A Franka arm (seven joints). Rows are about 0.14 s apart.
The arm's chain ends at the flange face. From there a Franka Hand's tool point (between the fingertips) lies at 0.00 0.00 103.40 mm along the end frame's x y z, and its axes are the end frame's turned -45 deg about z.
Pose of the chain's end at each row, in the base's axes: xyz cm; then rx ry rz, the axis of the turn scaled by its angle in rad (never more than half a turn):
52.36 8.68 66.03 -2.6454 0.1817 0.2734
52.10 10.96 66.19 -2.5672 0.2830 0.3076
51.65 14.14 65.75 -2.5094 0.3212 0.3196
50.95 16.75 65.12 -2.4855 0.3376 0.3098
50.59 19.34 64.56 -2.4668 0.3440 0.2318
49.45 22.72 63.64 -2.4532 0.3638 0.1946
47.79 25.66 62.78 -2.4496 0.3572 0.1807
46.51 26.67 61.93 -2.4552 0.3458 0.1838
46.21 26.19 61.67 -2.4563 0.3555 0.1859
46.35 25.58 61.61 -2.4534 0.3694 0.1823
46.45 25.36 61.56 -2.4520 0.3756 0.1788
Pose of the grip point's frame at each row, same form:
50.69 13.52 57.04 -2.4874 -0.8357 0.0051
50.44 16.46 57.59 -2.4510 -0.7125 0.0083
50.04 20.11 57.46 -2.4127 -0.6558 -0.0021
49.48 22.92 56.95 -2.3997 -0.6324 -0.0203
49.74 25.67 56.43 -2.3992 -0.6232 -0.1027
48.94 29.14 55.55 -2.4011 -0.6015 -0.1428
47.37 32.11 54.71 -2.3978 -0.6069 -0.1580
46.03 33.08 53.83 -2.3980 -0.6194 -0.1534
45.74 32.59 53.56 -2.4022 -0.6107 -0.1504
45.94 31.98 53.50 -2.4055 -0.5970 -0.1542
46.09 31.77 53.45 -2.4072 -0.5909 -0.1578

